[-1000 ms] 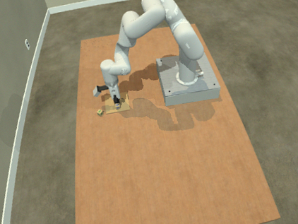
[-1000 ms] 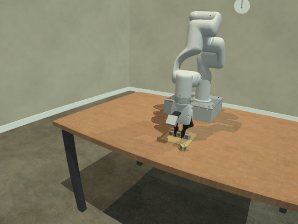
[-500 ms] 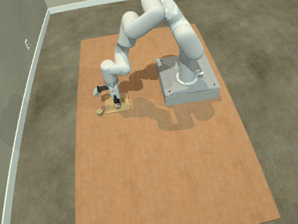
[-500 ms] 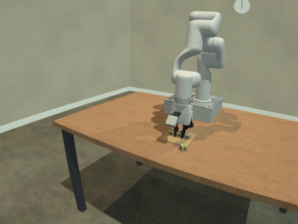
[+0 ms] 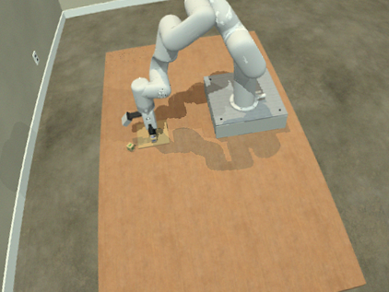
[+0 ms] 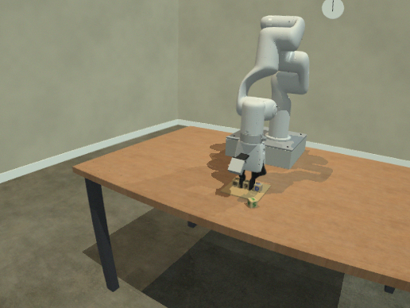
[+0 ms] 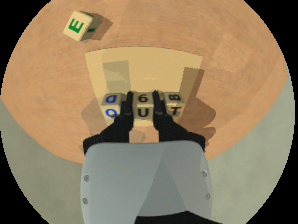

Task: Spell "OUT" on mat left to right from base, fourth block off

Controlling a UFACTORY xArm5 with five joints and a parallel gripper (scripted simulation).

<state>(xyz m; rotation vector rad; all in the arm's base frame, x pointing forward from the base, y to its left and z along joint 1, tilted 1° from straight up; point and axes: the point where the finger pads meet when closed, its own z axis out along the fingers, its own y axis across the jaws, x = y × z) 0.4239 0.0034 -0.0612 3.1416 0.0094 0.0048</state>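
Right now the U block is 1 cm below my hand. Also, from my hand: tan mat 2 cm below.
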